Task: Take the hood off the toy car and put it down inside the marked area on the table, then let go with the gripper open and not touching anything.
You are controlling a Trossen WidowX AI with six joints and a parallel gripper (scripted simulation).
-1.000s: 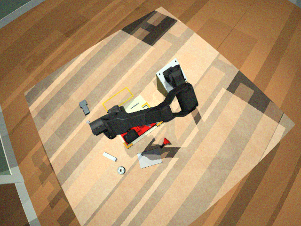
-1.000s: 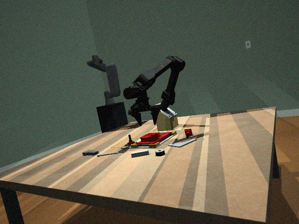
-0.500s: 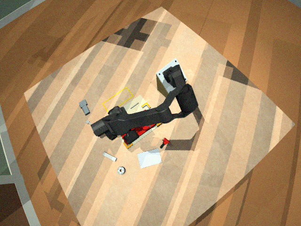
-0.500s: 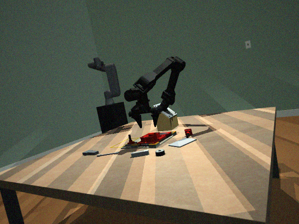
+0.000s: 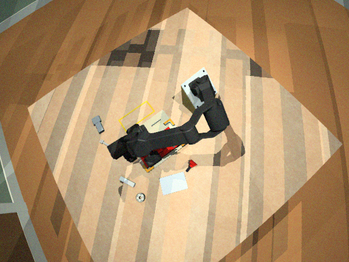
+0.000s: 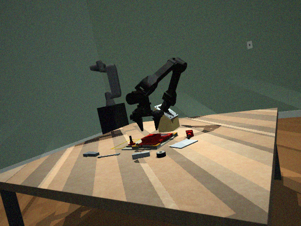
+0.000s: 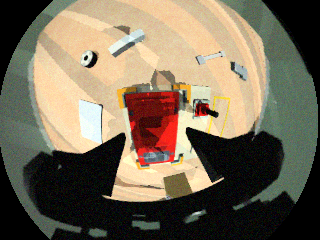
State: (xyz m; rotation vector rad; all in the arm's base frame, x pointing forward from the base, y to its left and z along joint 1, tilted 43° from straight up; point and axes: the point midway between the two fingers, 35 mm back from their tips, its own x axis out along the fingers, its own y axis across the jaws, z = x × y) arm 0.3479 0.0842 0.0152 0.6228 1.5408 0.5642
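The hood is 40 mm below my gripper tip. The rest, counted from my gripper tip: wheel (170 mm ahead, 140 mm to the left, 70 mm below); then grey sheet (180 mm to the left, 80 mm below, 10 mm ahead); then pale base plate (70 mm below, 50 mm behind, 30 mm to the right).
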